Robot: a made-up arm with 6 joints. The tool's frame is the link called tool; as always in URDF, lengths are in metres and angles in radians.
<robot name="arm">
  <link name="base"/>
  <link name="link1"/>
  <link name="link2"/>
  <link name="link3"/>
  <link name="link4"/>
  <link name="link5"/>
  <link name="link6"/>
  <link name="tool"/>
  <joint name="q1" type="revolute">
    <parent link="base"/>
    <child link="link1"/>
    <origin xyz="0 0 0.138"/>
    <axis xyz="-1 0 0"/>
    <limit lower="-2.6" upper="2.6"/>
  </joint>
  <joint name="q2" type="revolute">
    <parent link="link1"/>
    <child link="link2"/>
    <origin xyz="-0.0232 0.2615 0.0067"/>
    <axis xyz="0 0 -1"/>
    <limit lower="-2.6" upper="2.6"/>
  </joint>
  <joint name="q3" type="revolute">
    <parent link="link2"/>
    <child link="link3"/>
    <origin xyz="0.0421 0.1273 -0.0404"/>
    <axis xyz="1 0 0"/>
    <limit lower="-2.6" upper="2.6"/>
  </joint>
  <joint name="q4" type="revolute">
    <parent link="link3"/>
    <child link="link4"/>
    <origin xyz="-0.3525 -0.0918 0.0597"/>
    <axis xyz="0 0 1"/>
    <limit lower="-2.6" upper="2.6"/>
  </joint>
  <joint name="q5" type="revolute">
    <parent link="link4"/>
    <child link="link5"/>
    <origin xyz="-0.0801 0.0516 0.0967"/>
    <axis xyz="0 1 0"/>
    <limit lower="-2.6" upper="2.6"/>
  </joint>
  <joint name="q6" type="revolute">
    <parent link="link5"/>
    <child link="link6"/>
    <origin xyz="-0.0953 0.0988 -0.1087"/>
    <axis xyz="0 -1 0"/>
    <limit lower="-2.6" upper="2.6"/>
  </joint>
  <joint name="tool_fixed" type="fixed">
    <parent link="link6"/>
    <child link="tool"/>
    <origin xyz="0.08 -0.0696 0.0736"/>
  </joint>
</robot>
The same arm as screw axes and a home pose.
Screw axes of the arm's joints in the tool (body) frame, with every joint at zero. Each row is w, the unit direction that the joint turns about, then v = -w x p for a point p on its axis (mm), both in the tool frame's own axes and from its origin. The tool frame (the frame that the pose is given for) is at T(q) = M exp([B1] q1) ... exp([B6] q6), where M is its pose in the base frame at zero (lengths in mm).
B1: w -1 0 0 v 0 87.6 -377.8
B2: w 0 0 -1 v 116.3 405.8 0
B3: w 1 0 0 v 0 -121.3 -11
B4: w 0 0 1 v -80.8 -95.4 0
B5: w 0 1 0 v -35.1 0 15.3
B6: w 0 -1 0 v -73.6 0 80
M: xyz -429 377.8 225.6 (mm) quaternion w x y z 1 0 0 0
Joint limits (deg, base to tool): -148.97..148.97 -148.97..148.97 -148.97..148.97 -148.97..148.97 -148.97..148.97 -148.97..148.97

